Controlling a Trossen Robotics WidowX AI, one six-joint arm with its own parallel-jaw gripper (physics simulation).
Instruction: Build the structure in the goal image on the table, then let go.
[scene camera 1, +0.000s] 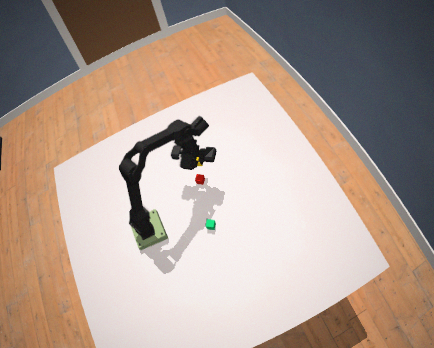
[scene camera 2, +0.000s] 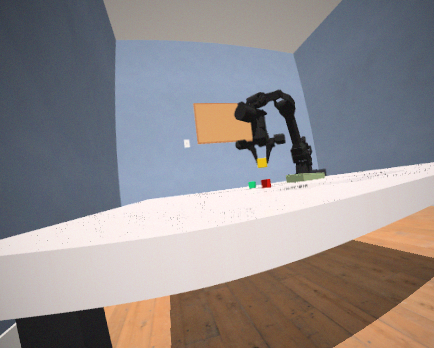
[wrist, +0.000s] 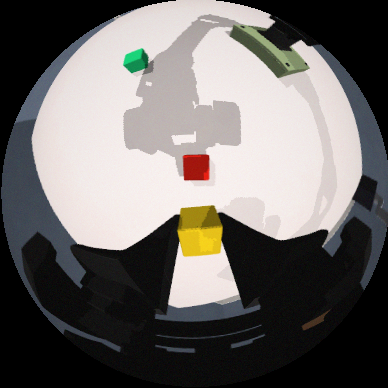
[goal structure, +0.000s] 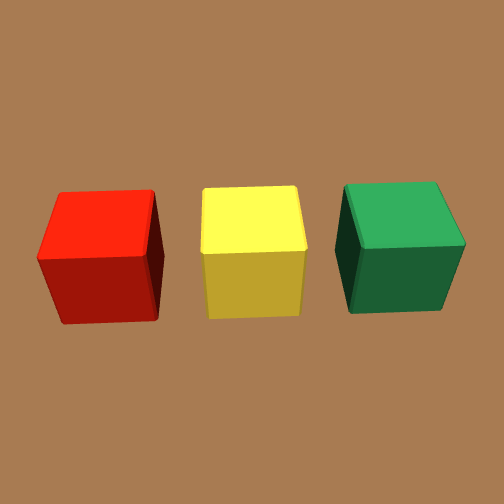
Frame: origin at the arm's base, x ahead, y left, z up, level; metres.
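Seen in the pictures: gripper, fingertip midpoint: (scene camera 1: 198, 163) (scene camera 2: 262, 164) (wrist: 198, 217); arm's base, link origin: (scene camera 1: 146, 231) (scene camera 2: 303, 174).
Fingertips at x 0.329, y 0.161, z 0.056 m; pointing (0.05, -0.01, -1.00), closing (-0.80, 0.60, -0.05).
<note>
Offsets run from my fingertips to a thing's top centre. Level surfaces: height alone.
A yellow cube @(dz +0.021, dx +0.007, dy +0.009 m) (scene camera 1: 199, 161) (scene camera 2: 262, 163) (wrist: 200, 231) is held between the fingertips of my gripper (scene camera 2: 262, 161) (wrist: 198, 217), which is shut on it. In the scene camera 2 view the yellow cube hangs above the table, with a gap beneath it. A red cube @(dz -0.058, dx -0.020, dy -0.030 m) (scene camera 1: 200, 179) (scene camera 2: 266, 183) (wrist: 196, 167) sits on the white table @(dz -0.091 m) (scene camera 1: 290, 215) (scene camera 2: 165, 220) (wrist: 90, 135), apart from the yellow cube. A green cube @(dz -0.058, dx -0.066, dy -0.250 m) (scene camera 1: 210, 224) (scene camera 2: 252, 185) (wrist: 136, 60) sits on the table, apart from the red cube. In scene camera 1 the arm partly hides the yellow cube.
The arm's green base plate (scene camera 1: 159, 227) (scene camera 2: 296, 178) (wrist: 265, 52) stands on the table, left of the green cube in scene camera 1. The arm's shadow lies across the table between the red cube and the base. An orange board (scene camera 2: 215, 122) hangs on the wall behind.
</note>
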